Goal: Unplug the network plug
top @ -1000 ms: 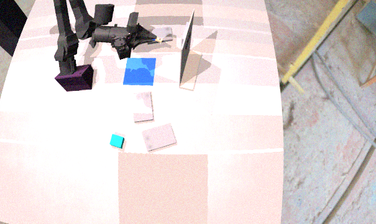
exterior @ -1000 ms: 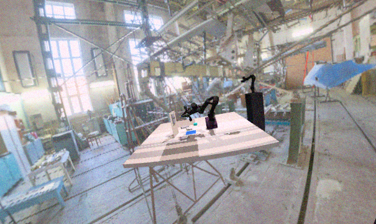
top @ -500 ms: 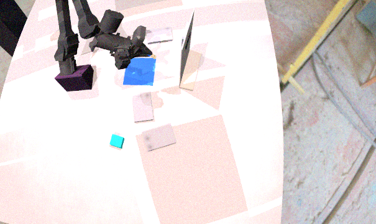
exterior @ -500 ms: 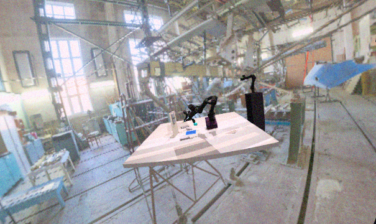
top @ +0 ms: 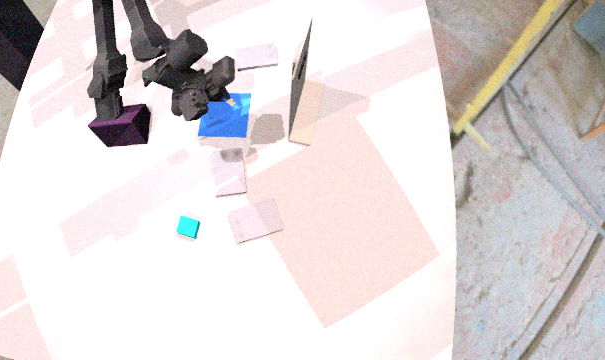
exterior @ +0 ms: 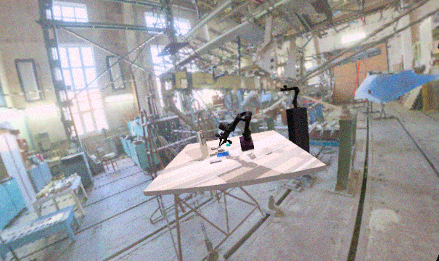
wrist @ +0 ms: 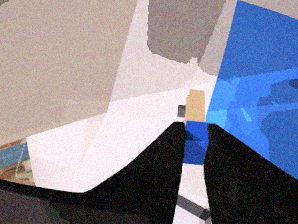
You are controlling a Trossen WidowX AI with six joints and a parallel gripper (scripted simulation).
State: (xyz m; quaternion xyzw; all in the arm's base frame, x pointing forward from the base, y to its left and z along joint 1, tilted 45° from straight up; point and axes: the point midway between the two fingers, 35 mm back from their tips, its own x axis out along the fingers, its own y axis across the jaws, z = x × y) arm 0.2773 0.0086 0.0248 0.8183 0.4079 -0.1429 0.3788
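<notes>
Now: the blue square 9 cm below my gripper tip, 2 cm behind it and 1 cm to the left of it. Also, from my gripper tip: network plug (right at my gripper tip); then upright panel (16 cm ahead, 4 cm above, 1 cm to the left); then cyan cube (27 cm to the right, 10 cm behind, 8 cm below).
</notes>
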